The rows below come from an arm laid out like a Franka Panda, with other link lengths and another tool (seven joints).
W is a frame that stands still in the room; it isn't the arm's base.
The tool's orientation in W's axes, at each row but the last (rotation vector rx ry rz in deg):
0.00 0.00 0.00
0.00 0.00 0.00
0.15 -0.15 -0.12
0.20 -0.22 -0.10
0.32 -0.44 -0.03
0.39 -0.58 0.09
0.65 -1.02 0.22
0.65 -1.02 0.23
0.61 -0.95 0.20
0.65 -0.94 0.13
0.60 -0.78 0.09
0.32 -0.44 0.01
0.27 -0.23 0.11
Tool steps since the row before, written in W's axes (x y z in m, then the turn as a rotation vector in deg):
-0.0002 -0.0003 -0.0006 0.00 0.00 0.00
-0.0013 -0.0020 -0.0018 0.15 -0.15 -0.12
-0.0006 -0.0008 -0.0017 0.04 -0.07 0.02
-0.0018 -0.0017 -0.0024 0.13 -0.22 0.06
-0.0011 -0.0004 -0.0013 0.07 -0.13 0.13
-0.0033 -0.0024 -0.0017 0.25 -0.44 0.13
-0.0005 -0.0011 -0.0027 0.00 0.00 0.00
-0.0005 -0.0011 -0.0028 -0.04 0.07 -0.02
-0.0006 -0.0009 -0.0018 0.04 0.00 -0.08
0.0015 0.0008 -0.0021 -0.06 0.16 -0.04
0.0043 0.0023 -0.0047 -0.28 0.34 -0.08
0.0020 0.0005 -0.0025 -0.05 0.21 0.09
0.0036 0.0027 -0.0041 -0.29 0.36 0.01
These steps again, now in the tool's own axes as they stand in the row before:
-0.0002 -0.0003 -0.0006 0.00 0.00 0.00
-0.0013 -0.0020 -0.0018 0.15 -0.15 -0.12
-0.0006 -0.0008 -0.0017 0.04 -0.07 0.02
-0.0018 -0.0017 -0.0024 0.13 -0.22 0.06
-0.0011 -0.0004 -0.0013 0.07 -0.13 0.13
-0.0033 -0.0024 -0.0017 0.25 -0.44 0.13
-0.0006 -0.0011 -0.0027 0.00 0.00 0.00
-0.0006 -0.0011 -0.0028 -0.04 0.07 -0.02
-0.0006 -0.0009 -0.0018 0.04 0.00 -0.08
0.0015 0.0008 -0.0021 -0.06 0.16 -0.04
0.0042 0.0022 -0.0048 -0.28 0.34 -0.08
0.0020 0.0005 -0.0025 -0.05 0.21 0.09
0.0036 0.0027 -0.0041 -0.29 0.36 0.01

